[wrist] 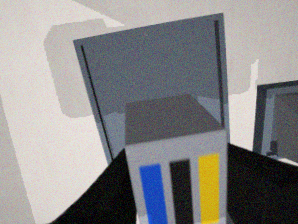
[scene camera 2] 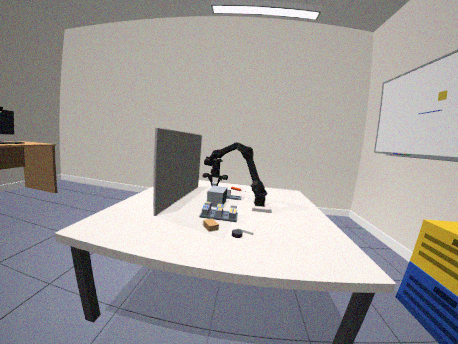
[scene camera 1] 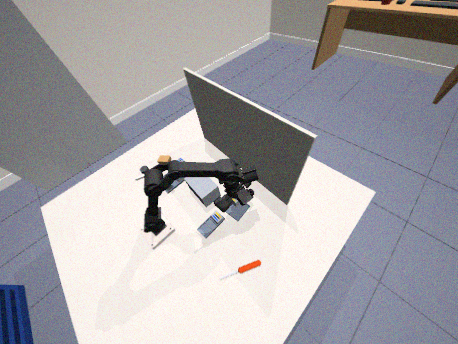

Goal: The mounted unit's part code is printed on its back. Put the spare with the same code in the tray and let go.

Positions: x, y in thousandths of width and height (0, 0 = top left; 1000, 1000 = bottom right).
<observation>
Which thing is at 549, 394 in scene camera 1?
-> A tall grey panel.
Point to a grey spare block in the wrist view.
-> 592, 676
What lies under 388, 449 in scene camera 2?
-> A tall grey panel.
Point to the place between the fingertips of my gripper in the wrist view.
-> At 559, 667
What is my gripper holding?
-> A grey spare block.
</observation>
